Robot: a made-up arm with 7 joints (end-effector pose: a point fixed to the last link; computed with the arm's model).
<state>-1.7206 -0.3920 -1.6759 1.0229 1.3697 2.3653 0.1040</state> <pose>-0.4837 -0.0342 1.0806 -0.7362 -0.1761 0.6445</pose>
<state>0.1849 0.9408 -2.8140 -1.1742 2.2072 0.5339 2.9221</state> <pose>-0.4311 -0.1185 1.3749 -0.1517 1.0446 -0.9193</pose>
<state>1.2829 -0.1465 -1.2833 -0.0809 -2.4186 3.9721 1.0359</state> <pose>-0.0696 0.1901 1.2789 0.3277 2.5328 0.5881</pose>
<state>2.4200 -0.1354 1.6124 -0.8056 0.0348 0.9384 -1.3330</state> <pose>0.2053 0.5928 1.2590 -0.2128 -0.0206 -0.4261</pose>
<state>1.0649 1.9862 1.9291 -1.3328 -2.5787 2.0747 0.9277</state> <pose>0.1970 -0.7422 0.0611 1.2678 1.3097 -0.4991</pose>
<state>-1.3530 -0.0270 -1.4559 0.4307 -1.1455 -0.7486 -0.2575</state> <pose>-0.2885 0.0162 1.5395 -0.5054 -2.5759 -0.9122</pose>
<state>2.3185 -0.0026 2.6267 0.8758 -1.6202 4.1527 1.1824</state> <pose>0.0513 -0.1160 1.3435 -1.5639 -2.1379 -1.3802</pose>
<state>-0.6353 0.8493 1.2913 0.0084 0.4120 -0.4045 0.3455</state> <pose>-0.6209 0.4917 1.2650 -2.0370 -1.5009 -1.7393</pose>
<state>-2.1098 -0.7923 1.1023 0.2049 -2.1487 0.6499 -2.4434</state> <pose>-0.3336 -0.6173 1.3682 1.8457 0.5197 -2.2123</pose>
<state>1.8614 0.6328 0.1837 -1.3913 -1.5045 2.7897 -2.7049</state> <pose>0.1866 -0.4816 0.5844 1.7252 -0.8283 -0.5193</pose>
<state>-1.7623 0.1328 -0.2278 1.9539 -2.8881 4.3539 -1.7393</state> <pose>-0.1143 -0.3786 1.0805 0.0623 1.9506 1.5827</pose>
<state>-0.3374 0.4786 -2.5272 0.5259 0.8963 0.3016 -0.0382</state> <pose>-0.8550 -0.0044 1.1877 0.2925 -1.8748 1.4564</pose>
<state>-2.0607 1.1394 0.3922 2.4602 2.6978 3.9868 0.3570</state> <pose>0.2983 0.0859 0.7148 -2.1440 -0.5808 0.1516</pose>
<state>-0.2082 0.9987 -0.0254 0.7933 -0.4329 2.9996 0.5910</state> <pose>-0.6448 -0.0424 1.0182 -1.8383 1.1748 2.0979</pose>
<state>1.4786 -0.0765 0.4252 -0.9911 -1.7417 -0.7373 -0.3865</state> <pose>0.3316 -0.4663 1.1649 -2.2484 -0.1423 -0.8331</pose>
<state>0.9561 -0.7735 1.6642 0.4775 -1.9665 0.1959 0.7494</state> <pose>0.3669 0.6140 1.3735 -2.1684 -0.7072 -1.3387</pose>
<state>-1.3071 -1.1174 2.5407 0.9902 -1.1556 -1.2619 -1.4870</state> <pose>0.4141 -0.6085 1.0300 -1.7427 -2.2472 0.0108</pose>
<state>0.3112 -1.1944 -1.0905 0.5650 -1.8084 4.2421 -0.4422</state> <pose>0.8869 0.1125 0.8077 0.5247 -2.1114 -0.7278</pose>
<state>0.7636 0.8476 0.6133 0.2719 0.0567 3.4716 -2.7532</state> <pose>-0.2870 -0.4307 1.1020 0.8755 -2.5232 1.2468</pose>
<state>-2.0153 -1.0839 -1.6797 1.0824 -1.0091 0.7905 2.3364</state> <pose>-0.8800 -0.5571 0.9012 -0.5967 -0.7118 -0.2835</pose>
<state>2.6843 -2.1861 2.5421 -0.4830 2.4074 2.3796 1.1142</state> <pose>-0.6484 0.4972 -0.0439 -0.1229 -2.2463 0.2870</pose>
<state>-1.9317 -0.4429 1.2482 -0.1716 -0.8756 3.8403 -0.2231</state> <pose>-0.3778 -0.3105 1.1679 -1.6195 1.1413 0.5720</pose>
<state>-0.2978 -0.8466 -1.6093 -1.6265 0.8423 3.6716 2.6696</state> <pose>0.5345 0.0304 0.8752 -0.6309 -1.3933 1.0891</pose>
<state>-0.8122 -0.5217 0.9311 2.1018 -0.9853 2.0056 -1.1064</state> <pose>0.5662 -0.0840 0.7990 1.1725 1.9652 1.4759</pose>
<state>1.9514 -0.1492 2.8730 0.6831 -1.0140 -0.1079 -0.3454</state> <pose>0.0076 -0.1262 1.5725 1.2561 -1.5316 -0.1650</pose>
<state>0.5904 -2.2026 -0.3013 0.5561 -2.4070 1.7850 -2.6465</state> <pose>0.4009 0.3755 -0.3624 -2.9539 0.6107 -0.2876</pose>
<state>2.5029 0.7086 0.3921 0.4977 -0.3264 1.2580 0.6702</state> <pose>0.5793 -0.2935 1.3474 0.1014 -0.1677 0.0023</pose>
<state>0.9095 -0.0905 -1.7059 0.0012 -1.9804 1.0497 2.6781</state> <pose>0.2525 0.2404 1.5138 -0.6427 -0.2086 2.9815</pose>
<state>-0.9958 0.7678 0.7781 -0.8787 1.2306 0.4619 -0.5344</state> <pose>-0.8157 0.5157 1.0103 -0.4810 2.1427 1.9259</pose>
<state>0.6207 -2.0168 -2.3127 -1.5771 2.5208 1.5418 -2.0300</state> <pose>0.3064 0.4417 -0.2157 -0.0593 -2.2802 -0.5447</pose>
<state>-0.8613 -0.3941 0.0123 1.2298 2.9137 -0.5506 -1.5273</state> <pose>0.6320 -0.5309 0.9855 -0.0482 -0.6763 -2.2399</pose>
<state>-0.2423 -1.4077 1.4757 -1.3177 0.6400 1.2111 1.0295</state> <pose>0.4722 -0.7594 0.4389 0.8402 0.9319 -0.9942</pose>
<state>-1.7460 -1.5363 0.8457 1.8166 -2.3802 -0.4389 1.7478</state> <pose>0.3422 -0.6571 0.1126 1.3405 -1.2756 -0.1294</pose>
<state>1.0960 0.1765 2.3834 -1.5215 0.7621 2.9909 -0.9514</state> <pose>0.2684 0.0302 1.0884 -1.4408 1.9194 0.9740</pose>
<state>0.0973 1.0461 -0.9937 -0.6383 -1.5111 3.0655 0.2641</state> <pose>-0.6416 0.1249 0.6990 -0.7447 0.3146 -0.0767</pose>
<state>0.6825 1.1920 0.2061 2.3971 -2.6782 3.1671 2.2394</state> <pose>-0.2966 -0.0474 0.7896 -1.7961 -2.2231 -0.4828</pose>
